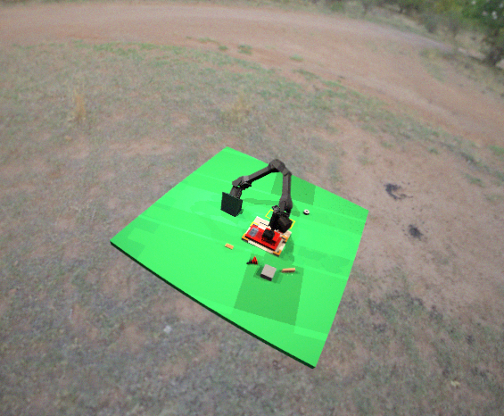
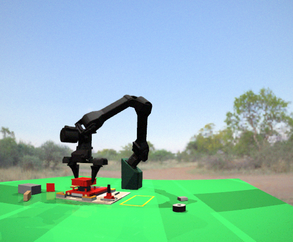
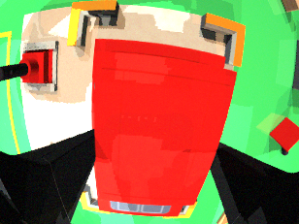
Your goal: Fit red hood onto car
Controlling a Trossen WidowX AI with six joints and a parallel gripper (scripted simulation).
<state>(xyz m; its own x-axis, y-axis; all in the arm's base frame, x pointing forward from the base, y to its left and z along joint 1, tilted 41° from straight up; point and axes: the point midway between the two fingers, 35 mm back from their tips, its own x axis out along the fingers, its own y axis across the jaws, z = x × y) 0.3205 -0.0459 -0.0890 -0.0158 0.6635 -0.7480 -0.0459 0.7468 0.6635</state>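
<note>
Now: the red hood right at my gripper tip. Also, from my gripper tip: tan block: 19 cm ahead, 13 cm to the right, 5 cm below; grey engine block: 4 cm below; pale jig: 5 cm below, 3 cm to the left, 2 cm behind.
</note>
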